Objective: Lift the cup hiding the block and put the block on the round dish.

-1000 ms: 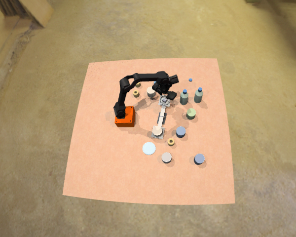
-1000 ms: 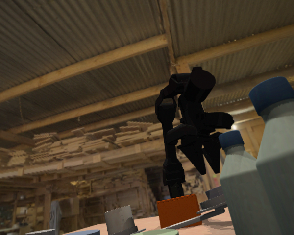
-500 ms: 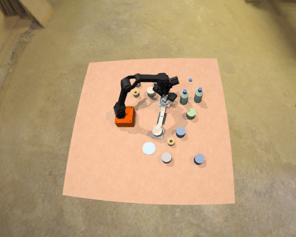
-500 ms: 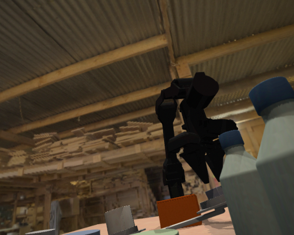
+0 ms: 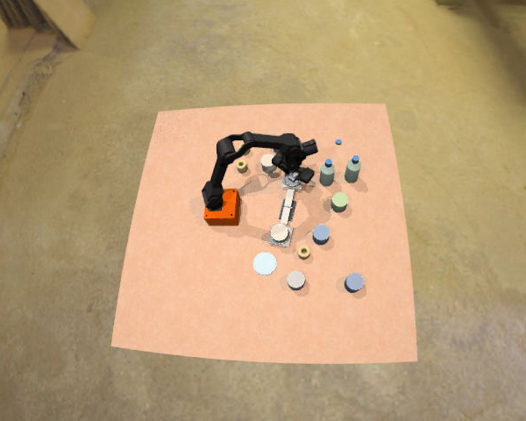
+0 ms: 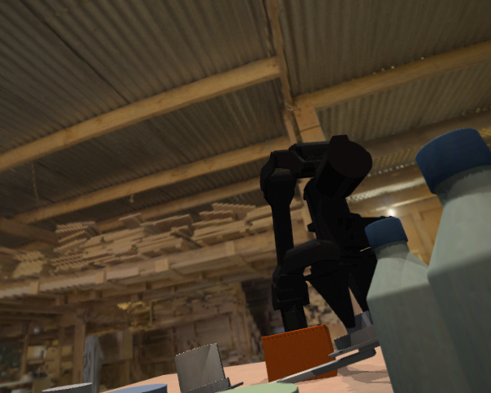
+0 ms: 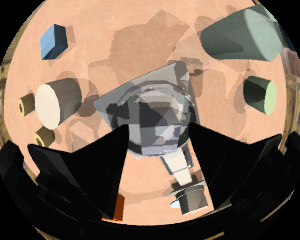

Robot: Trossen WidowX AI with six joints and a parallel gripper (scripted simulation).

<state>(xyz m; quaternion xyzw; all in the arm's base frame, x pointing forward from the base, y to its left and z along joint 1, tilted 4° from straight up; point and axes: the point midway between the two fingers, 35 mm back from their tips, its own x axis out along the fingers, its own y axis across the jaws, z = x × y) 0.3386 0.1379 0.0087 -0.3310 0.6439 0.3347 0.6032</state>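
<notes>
My gripper tip is 11 cm past the pale blue round dish, 37 cm to the left of it and 9 cm above it. Also, from my gripper tip: green cylinder: 19 cm ahead, 11 cm to the right, 5 cm below; cream cup: 12 cm behind, 12 cm to the left, 5 cm below; small grey block: right at my gripper tip.
</notes>
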